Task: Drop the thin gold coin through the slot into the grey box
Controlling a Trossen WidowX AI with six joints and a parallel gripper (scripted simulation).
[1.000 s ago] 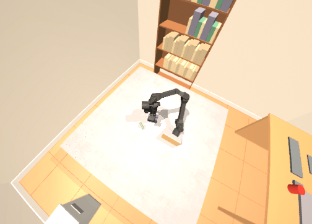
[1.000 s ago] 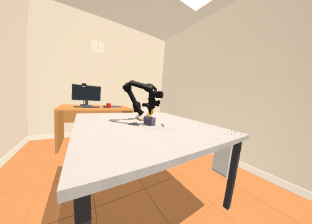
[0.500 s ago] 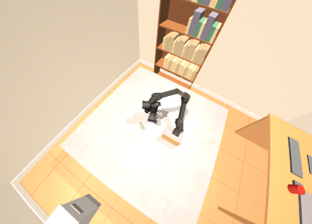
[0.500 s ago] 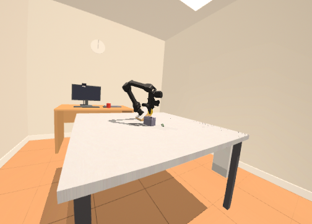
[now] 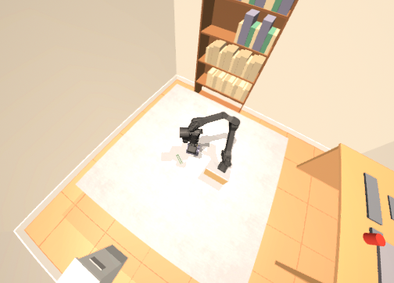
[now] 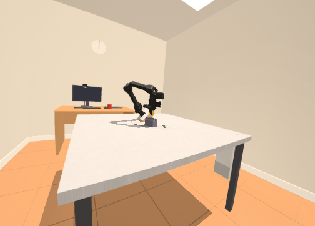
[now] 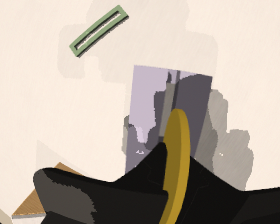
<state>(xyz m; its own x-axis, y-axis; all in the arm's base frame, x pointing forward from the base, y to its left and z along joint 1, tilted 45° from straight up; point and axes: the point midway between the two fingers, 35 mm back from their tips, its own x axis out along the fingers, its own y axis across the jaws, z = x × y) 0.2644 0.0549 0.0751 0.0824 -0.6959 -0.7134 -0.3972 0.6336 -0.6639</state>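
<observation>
My gripper tip is 2 cm below the gold coin.
</observation>
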